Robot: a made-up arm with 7 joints. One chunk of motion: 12 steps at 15 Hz.
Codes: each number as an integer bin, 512 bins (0 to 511) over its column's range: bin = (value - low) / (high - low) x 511, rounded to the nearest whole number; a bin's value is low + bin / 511 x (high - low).
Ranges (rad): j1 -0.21..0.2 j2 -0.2..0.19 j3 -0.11..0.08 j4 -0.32..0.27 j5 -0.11..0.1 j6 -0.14..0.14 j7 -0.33..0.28
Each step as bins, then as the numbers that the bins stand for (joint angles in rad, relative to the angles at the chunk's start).
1 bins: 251 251 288 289 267 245 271
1 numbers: -0.0086 -0.0084 -0.0029 0.0137 -0.0003 -0.0058 -0.0065
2 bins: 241 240 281 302 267 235 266
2 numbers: -0.0166 -0.0168 -0.0055 0.0287 -0.0003 -0.0112 -0.0125
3 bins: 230 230 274 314 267 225 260
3 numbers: -0.0255 -0.0245 -0.0081 0.0425 -0.0003 -0.0167 -0.0196
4 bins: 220 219 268 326 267 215 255
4 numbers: -0.0335 -0.0329 -0.0104 0.0564 -0.0003 -0.0222 -0.0256
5 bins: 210 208 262 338 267 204 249
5 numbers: -0.0415 -0.0413 -0.0126 0.0703 -0.0003 -0.0282 -0.0328
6 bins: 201 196 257 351 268 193 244
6 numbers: -0.0487 -0.0504 -0.0144 0.0853 0.0001 -0.0342 -0.0387
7 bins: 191 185 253 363 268 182 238
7 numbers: -0.0568 -0.0588 -0.0159 0.0991 0.0001 -0.0403 -0.0459
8 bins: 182 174 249 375 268 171 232
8 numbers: -0.0640 -0.0672 -0.0174 0.1130 0.0001 -0.0463 -0.0531
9 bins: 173 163 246 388 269 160 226
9 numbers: -0.0712 -0.0756 -0.0185 0.1280 0.0005 -0.0523 -0.0602
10 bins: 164 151 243 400 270 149 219
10 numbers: -0.0784 -0.0848 -0.0196 0.1418 0.0010 -0.0584 -0.0686
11 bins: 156 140 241 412 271 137 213
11 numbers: -0.0848 -0.0932 -0.0204 0.1557 0.0014 -0.0649 -0.0757
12 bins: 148 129 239 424 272 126 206
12 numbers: -0.0913 -0.1015 -0.0211 0.1695 0.0018 -0.0710 -0.0841
